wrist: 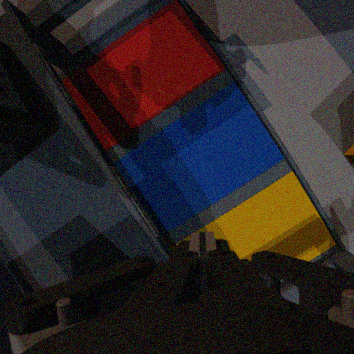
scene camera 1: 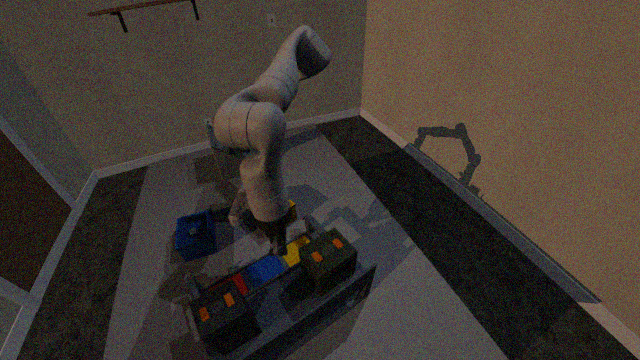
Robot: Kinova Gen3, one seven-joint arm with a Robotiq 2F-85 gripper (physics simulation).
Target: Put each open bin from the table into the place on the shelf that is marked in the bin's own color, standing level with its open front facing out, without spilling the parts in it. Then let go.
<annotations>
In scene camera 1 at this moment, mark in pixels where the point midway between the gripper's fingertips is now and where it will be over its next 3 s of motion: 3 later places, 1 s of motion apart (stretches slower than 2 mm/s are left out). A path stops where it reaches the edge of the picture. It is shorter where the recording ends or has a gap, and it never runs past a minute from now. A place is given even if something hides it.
My gripper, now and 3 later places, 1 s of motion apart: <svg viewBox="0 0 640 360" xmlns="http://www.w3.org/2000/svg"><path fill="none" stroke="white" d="M283 253L191 223L110 193L116 190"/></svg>
</annotations>
